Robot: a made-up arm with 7 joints.
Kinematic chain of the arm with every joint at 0, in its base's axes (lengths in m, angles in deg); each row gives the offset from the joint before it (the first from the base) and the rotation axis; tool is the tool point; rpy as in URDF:
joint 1: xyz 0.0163 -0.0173 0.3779 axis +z
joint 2: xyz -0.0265 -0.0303 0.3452 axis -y
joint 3: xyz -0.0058 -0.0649 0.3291 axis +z
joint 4: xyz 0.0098 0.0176 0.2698 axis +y
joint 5: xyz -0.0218 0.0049 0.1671 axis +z
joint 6: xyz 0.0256 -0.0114 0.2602 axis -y
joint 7: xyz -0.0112 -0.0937 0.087 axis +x
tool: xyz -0.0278 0.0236 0.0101 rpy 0 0 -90
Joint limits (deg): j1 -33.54..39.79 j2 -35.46..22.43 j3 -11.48..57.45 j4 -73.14..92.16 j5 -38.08..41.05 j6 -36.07..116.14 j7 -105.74..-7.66
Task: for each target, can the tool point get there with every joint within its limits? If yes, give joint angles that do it. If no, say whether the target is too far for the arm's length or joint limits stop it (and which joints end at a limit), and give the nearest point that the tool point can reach.
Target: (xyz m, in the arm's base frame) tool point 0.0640 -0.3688 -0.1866
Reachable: no: joint limits stop it (at a limit: joint 1, joint 2, joint 3, joint 4, joint 5, joint 6, joint 7) | nearest point 0.4769 -0.5708 0.8403 | short by 1.125 m
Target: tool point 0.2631 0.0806 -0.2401
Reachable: no: joint limits stop it (at a limit: joint 2, joint 4, joint 5, joint 6, joint 7) | nearest point 0.6657 0.2403 0.8349 | short by 1.159 m
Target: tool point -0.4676 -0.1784 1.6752
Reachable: yes | joints -2.05 17.82 15.97 -8.52 -16.86 35.22 -56.24
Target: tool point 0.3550 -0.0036 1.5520
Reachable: yes | joints -15.50 -7.75 47.32 62.49 -28.25 88.60 -87.25
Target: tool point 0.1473 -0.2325 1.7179
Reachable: yes | joints 2.64 -16.93 23.01 -15.14 -1.26 58.74 -56.95
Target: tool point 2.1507 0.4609 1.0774
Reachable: no: too far | nearest point 0.8666 0.1732 1.1706 | short by 1.319 m
